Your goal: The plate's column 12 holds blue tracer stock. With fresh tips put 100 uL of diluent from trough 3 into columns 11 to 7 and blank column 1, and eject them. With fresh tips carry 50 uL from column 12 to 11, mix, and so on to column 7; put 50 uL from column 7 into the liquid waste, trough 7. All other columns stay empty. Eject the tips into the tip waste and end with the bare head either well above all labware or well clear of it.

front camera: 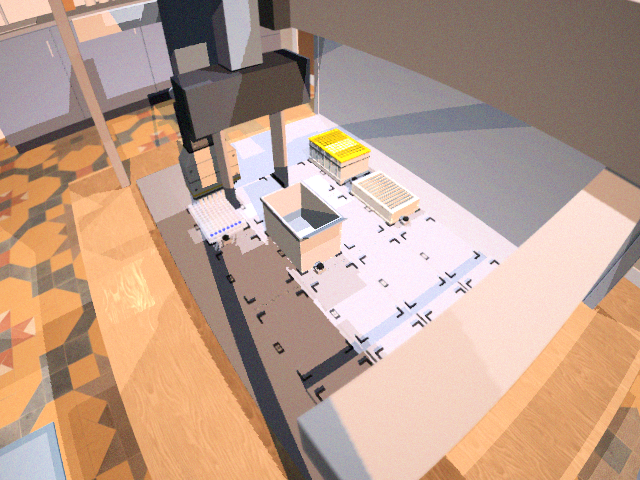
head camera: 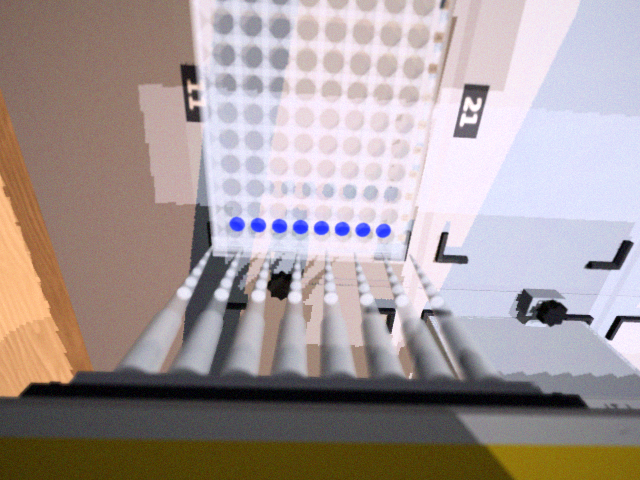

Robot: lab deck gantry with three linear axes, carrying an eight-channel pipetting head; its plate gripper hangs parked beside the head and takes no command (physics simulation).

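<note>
The clear plate (front camera: pixel 202 223) (head camera: pixel 206 175) has bright blue stock in its column 12 (front camera: pixel 225 228) (head camera: pixel 300 227). Some wells closer to its middle look grey-blue; liquid or shadow, I cannot tell. The pipetting head (front camera: pixel 206 167) is low over the plate's far part in the front view. Eight slender tips (head camera: pixel 329 276) are on its channels; their ends show just beyond the plate's column 12 edge in the head view, their height unclear. The trough rack (front camera: pixel 404 209) stands right of the tall open tip waste box (front camera: pixel 321 250). My parked gripper (front camera: pixel 256 191) hangs beside the head, its fingers apart and empty.
A yellow-topped tip rack (front camera: pixel 338 145) stands behind the trough rack. The tall tip waste walls rise close beside the plate. Black corner brackets (head camera: pixel 452 255) and dark knobs (head camera: pixel 551 312) stick up from the deck. A thick pale beam (front camera: pixel 465 356) crosses the front.
</note>
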